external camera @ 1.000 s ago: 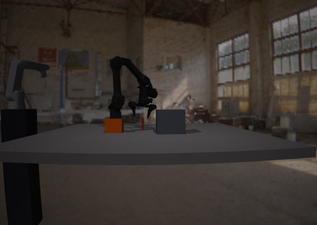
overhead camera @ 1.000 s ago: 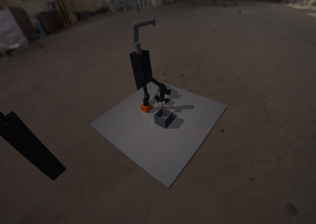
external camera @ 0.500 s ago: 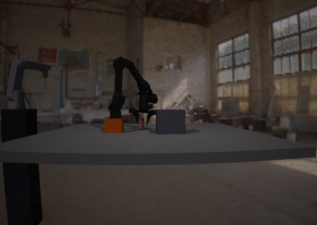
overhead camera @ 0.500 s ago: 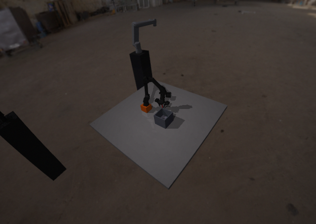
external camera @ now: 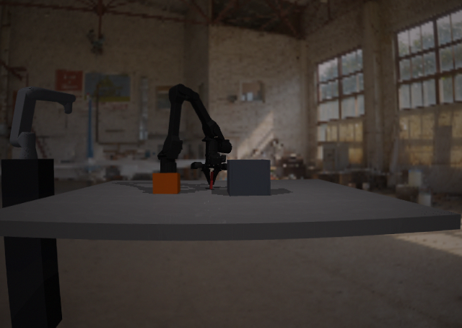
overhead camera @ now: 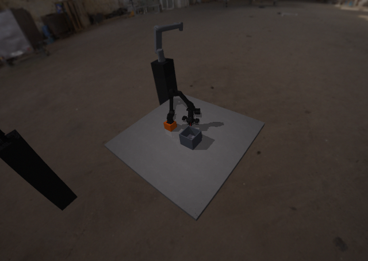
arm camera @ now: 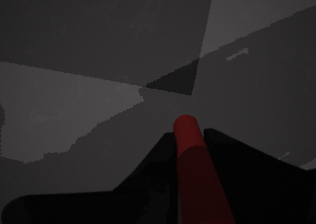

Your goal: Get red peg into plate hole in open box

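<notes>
Now: the plate 20 cm to the right of my gripper tip, 14 cm ahead of it and 3 cm above it. Also, from my gripper tip: red peg 2 cm above.
</notes>
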